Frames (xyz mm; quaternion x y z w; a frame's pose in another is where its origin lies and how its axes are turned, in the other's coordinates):
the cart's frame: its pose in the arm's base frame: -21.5 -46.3 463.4 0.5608 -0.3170 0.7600 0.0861
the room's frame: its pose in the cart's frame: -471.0 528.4 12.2 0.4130 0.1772 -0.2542 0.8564
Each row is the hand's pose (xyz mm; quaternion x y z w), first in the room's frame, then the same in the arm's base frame.
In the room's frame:
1: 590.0 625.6 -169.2 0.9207 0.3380 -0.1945 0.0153
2: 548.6 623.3 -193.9 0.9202 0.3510 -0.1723 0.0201
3: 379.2 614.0 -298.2 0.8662 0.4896 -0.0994 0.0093
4: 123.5 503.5 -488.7 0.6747 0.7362 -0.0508 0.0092
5: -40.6 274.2 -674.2 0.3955 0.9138 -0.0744 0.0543
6: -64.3 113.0 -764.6 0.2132 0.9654 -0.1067 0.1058
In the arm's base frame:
1: -552.7 -768.9 465.9 0.2381 -0.9149 0.0329 0.3243
2: -550.2 -787.4 421.4 0.2426 -0.9064 0.0207 0.3453
3: -542.8 -864.1 237.7 0.3571 -0.8369 -0.0515 0.4117
4: -561.6 -901.2 -97.2 0.5768 -0.6724 -0.2081 0.4145
5: -630.5 -798.4 -411.2 0.7389 -0.4687 -0.3826 0.2967
6: -696.8 -684.4 -542.8 0.7825 -0.3420 -0.4842 0.1904

